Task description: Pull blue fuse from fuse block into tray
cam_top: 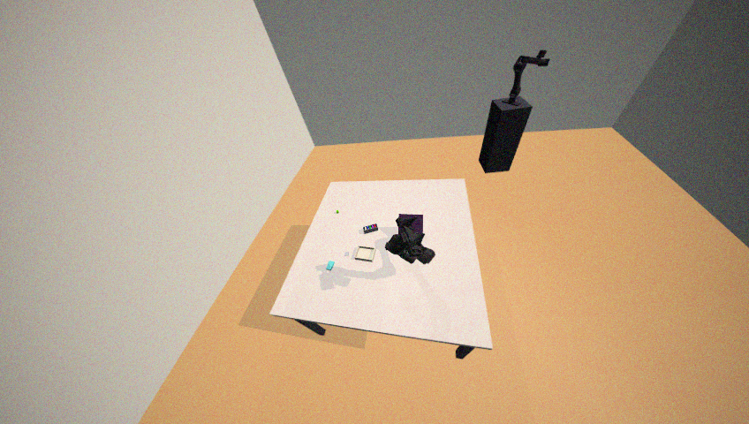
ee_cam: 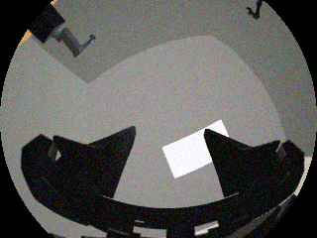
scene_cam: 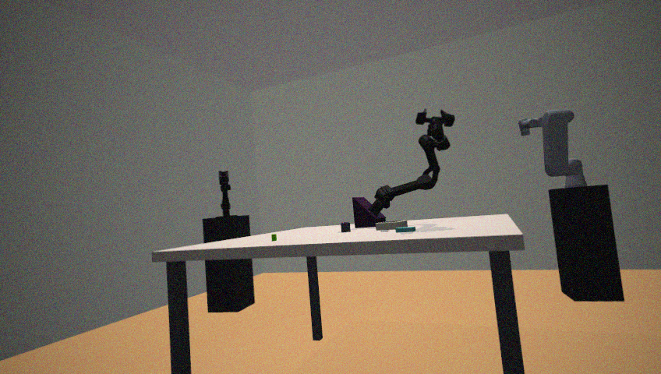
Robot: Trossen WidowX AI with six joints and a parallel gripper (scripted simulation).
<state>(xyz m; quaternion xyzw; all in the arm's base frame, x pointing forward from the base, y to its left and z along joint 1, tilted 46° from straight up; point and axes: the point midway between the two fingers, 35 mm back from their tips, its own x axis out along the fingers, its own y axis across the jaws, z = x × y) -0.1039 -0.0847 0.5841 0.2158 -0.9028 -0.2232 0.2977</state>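
The blue fuse is 560 mm below my gripper tip, 440 mm to the right of it and 360 mm ahead of it. From my gripper tip the other things lie so: purple fuse (560 mm below, 450 mm to the right, 320 mm ahead); then pale square tray (580 mm below, 370 mm ahead, 220 mm to the right); then red fuse (560 mm below, 450 mm to the right, 300 mm ahead).
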